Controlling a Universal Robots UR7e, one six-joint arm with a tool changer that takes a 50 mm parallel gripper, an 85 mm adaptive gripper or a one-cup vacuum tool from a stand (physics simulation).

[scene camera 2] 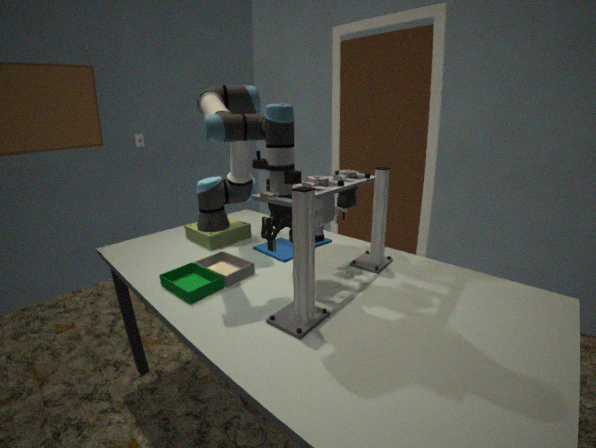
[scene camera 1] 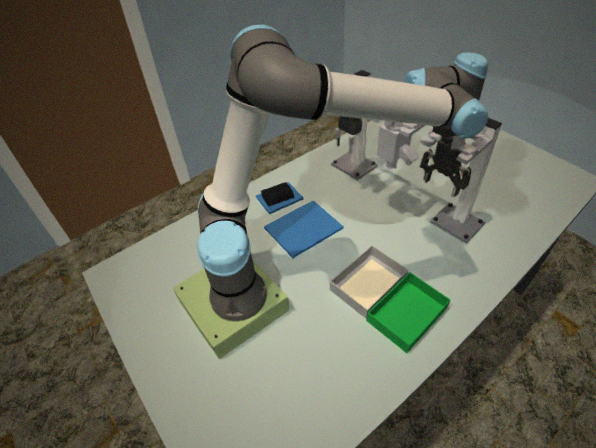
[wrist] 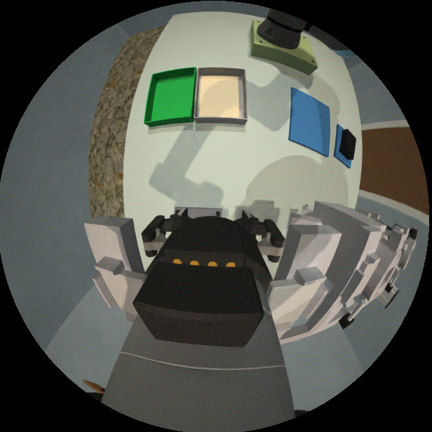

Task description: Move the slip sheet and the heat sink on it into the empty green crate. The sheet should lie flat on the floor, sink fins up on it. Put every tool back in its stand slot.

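Where they show: arm's base at its link origin: [scene camera 2: 213,226] [scene camera 1: 238,296].
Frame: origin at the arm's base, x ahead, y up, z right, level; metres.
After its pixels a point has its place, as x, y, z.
Note:
The green crate [scene camera 1: 410,311] {0.308, -0.065, 0.348} [scene camera 2: 190,285] {0.286, -0.066, 0.346} [wrist: 172,97] is empty. A black block [scene camera 1: 277,194] {0.375, -0.031, -0.251} [wrist: 347,144], seemingly the heat sink, lies on a small blue sheet [scene camera 1: 297,197] {0.432, -0.059, -0.209} [wrist: 342,157]; its fins are too small to make out. A larger flat blue sheet [scene camera 1: 304,228] {0.338, -0.059, -0.084} [wrist: 310,120] lies beside it. A beige sheet or floor [scene camera 1: 367,285] {0.298, -0.064, 0.207} [wrist: 220,95] shows in the grey crate [scene camera 1: 347,297] {0.213, -0.036, 0.201} [scene camera 2: 241,274] {0.398, -0.047, 0.206}. The adaptive gripper [scene camera 1: 441,185] [wrist: 214,216] is on the arm, at the stand's near-end slot, fingers open and empty, far from the block. I cannot tell if it is seated.
The tool stand [scene camera 1: 475,175] {0.701, 0.141, 0.285} [scene camera 2: 304,255] {0.738, 0.145, 0.300} has two posts and a slotted rail. The parallel gripper [scene camera 1: 392,147] [scene camera 2: 325,210] and vacuum tool [scene camera 1: 350,125] {0.601, 0.195, -0.115} [scene camera 2: 346,199] {0.641, 0.194, -0.102} hang there. The arm's green base block [scene camera 1: 225,332] {-0.092, 0.000, 0.059} [scene camera 2: 230,234] {0.104, -0.021, -0.012} [wrist: 284,54] is beyond the crates.

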